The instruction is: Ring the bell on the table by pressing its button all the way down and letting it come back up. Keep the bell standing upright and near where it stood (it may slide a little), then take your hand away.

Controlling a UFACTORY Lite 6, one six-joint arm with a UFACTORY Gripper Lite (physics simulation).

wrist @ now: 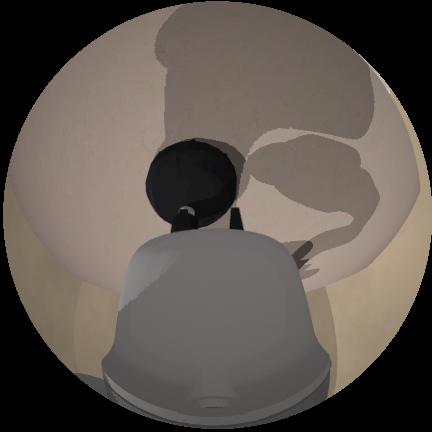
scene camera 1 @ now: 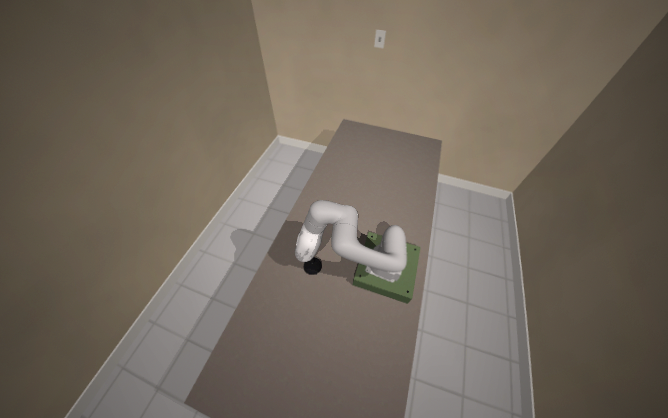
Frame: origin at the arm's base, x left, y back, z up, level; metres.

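Where they show: hand at its tool point: (wrist: 209, 233).
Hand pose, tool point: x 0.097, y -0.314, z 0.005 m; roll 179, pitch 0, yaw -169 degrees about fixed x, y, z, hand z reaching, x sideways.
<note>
Things, the pixels of their centre, and the offset from my tool point. "*": a spot on its surface instead. Level surfaces: height alone.
- bell at the middle of its body: (wrist: 187, 200) (scene camera 1: 312, 263) dz -0.046, dx +0.014, dy +0.018 m
- table at its surface level: dz -0.079 m
- small silver part at a spot on its surface: (wrist: 187, 210) * dz -0.031, dx +0.013, dy +0.014 m
The bell (scene camera 1: 313, 266) (wrist: 191, 175) is a black, round, domed piece standing upright on the table (scene camera 1: 310, 340) (wrist: 90, 150). In the wrist view a small silver part (wrist: 187, 210) shows near the bell's lower edge, beside the left dark finger. My gripper (wrist: 212, 214) is open, with two dark fingertips apart and nothing seen held between them. The left fingertip overlaps the bell's lower edge in the wrist view; the right one is just beside it. Contact and how far down the button sits cannot be told. In the scene view the arm's white end hides the fingers.
The arm's green base plate (scene camera 1: 411, 270) sits at the right edge of the table. The white arm (scene camera 1: 372, 255) arches from it over the table to the bell. Walls and a tiled floor (scene camera 1: 450, 320) surround the table. Arm shadows lie around the bell.
</note>
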